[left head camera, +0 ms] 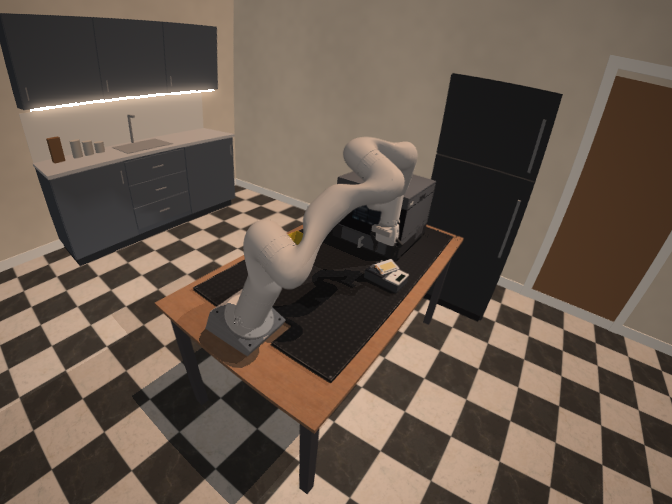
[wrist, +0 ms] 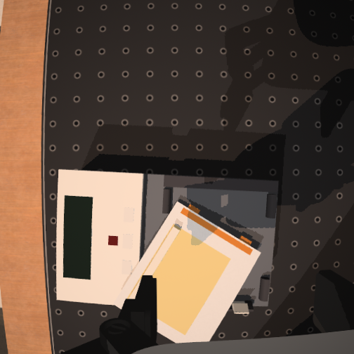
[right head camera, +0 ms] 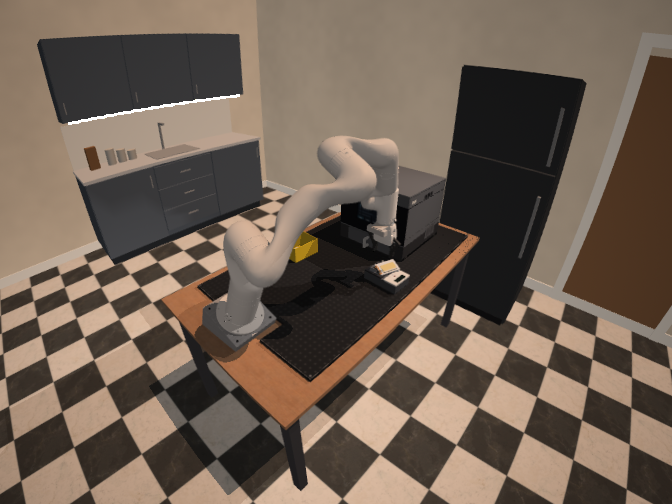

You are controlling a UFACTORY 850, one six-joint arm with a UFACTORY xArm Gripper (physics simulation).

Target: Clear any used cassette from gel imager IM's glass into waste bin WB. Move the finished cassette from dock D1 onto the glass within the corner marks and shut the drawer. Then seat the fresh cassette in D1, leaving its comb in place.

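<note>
A white cassette (left head camera: 386, 265) (right head camera: 387, 266) (wrist: 200, 272) with an amber gel window and an orange strip at one end lies askew and tilted across dock D1 (left head camera: 398, 278) (right head camera: 398, 278) (wrist: 100, 185), partly over its white display panel. A pale strip runs along one side of its window. My gripper (right head camera: 386, 245) (wrist: 237, 300) is open and empty, above the dock in the wrist view, one finger overlapping the cassette's edge. Gel imager IM (left head camera: 420, 189) (right head camera: 423, 187) stands at the back; its drawer front shows a handle (left head camera: 359, 241) (right head camera: 366, 241). Its glass is hidden. The yellow waste bin WB (left head camera: 295, 237) (right head camera: 305, 248) is left of the imager.
The black perforated mat (left head camera: 347, 336) (right head camera: 325, 341) (wrist: 115, 90) lies on the wooden table (left head camera: 303, 398) (right head camera: 276, 396) (wrist: 22, 150). The arm reaches over the table and partly hides the bin and the imager. A black fridge (left head camera: 488, 162) (right head camera: 510, 162) stands behind.
</note>
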